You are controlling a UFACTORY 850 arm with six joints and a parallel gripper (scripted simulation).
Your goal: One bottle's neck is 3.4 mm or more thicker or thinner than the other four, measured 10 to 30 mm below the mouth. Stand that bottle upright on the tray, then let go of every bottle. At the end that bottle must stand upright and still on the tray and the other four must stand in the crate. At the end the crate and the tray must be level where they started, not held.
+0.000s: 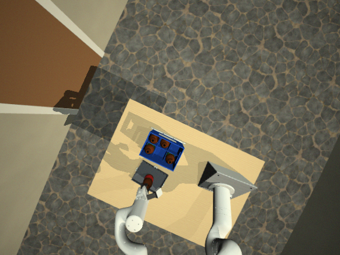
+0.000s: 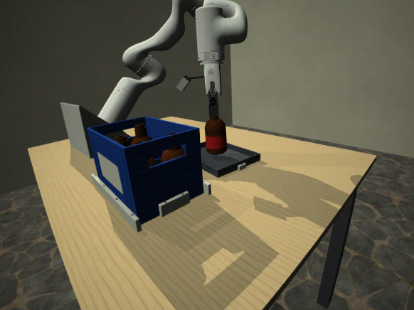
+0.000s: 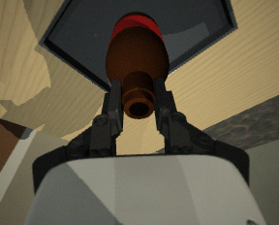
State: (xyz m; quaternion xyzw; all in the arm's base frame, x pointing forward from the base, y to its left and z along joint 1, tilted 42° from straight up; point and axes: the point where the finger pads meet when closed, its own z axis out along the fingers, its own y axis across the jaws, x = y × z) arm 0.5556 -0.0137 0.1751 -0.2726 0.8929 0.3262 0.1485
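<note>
Now: the dark tray 160 mm below my hand. Also, from my hand: blue crate: 30 mm behind, 280 mm to the right, 90 mm below; then brown bottle: 110 mm behind, 220 mm to the right, 90 mm below.
</note>
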